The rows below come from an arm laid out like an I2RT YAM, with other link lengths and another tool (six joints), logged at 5 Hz.
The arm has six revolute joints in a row. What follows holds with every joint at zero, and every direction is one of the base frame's.
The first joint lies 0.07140 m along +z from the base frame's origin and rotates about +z.
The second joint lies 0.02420 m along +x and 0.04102 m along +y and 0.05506 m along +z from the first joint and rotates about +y.
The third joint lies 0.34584 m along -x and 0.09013 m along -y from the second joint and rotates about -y.
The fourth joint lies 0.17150 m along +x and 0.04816 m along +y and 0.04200 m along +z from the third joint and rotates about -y.
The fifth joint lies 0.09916 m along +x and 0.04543 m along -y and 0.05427 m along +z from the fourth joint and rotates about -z.
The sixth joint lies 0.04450 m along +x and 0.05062 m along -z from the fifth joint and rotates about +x.
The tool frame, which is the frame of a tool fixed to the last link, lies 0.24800 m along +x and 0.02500 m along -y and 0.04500 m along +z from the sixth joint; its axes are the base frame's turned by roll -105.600, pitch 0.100 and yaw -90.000 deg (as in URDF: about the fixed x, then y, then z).
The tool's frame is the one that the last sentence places.
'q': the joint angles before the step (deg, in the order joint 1, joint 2, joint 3, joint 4, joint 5, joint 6). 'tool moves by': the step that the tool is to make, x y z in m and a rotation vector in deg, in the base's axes. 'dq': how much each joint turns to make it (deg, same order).
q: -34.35 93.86 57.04 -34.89 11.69 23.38
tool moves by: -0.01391 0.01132 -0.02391 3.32 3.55 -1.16
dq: 0.07 3.08 -0.26 -1.74 -0.38 1.41
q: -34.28 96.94 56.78 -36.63 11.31 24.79
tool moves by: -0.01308 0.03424 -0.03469 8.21 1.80 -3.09
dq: -0.56 3.70 -0.74 -2.24 -5.22 3.52
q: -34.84 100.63 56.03 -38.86 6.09 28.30
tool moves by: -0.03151 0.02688 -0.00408 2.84 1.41 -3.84
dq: -0.02 -2.72 -3.34 -2.53 -1.19 3.96
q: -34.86 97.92 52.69 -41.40 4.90 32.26
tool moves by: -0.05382 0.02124 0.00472 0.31 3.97 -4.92
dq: -0.21 -4.44 -3.84 -4.52 2.14 4.68
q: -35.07 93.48 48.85 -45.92 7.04 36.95
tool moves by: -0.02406 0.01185 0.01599 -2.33 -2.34 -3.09
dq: -0.02 -8.39 -3.17 -2.36 0.61 3.09
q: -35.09 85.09 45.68 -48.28 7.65 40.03
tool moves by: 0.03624 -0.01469 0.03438 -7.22 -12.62 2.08
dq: -0.05 -11.86 -2.21 5.06 -1.69 -1.88
